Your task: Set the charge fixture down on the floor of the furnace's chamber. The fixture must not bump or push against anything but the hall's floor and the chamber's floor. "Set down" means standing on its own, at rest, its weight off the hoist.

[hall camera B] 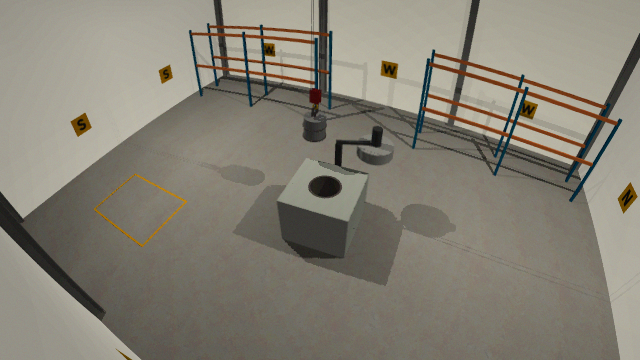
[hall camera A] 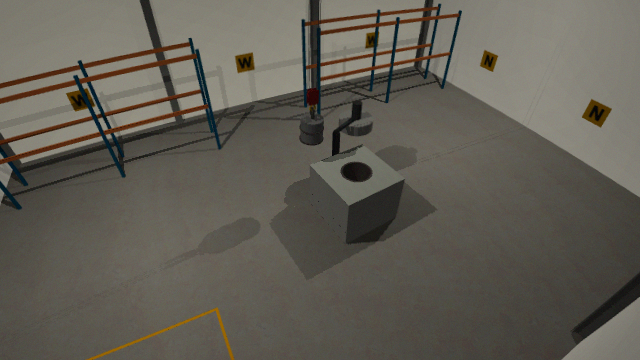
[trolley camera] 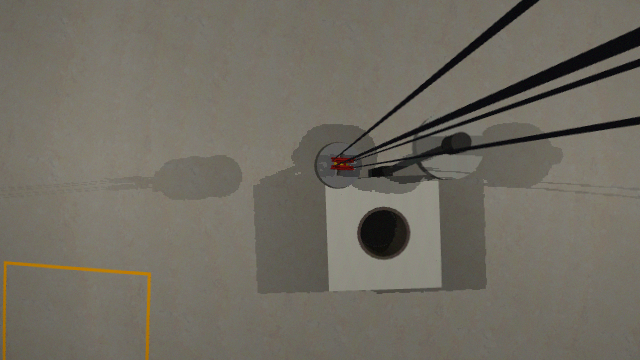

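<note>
The charge fixture (hall camera A: 311, 132) (hall camera B: 314, 129) (trolley camera: 326, 174), a grey banded drum, hangs upright in the air from my hook (hall camera A: 313, 110) (hall camera B: 315, 108) (trolley camera: 342, 164), below the red block. The furnace (hall camera A: 372, 217) (hall camera B: 312, 227) (trolley camera: 350, 272) is a pale box with a round chamber opening (hall camera A: 356, 171) (hall camera B: 325, 186) (trolley camera: 383, 233) in its top. In the trolley view the fixture is up and left of the opening, its lower rim overlapping the furnace's upper left corner. The chamber's floor is hidden in darkness. The exact height of the fixture's underside is unclear.
A round grey lid (hall camera A: 358, 129) (hall camera B: 375, 155) (trolley camera: 450, 167) is swung aside on a black arm (hall camera A: 336, 142) (hall camera B: 356, 142) (trolley camera: 417, 160), whose post stands close right of the fixture in the trolley view. Racks (hall camera A: 99, 125) (hall camera B: 247, 70) stand along the W wall. A yellow outline (hall camera B: 186, 202) (trolley camera: 148, 315) marks the floor.
</note>
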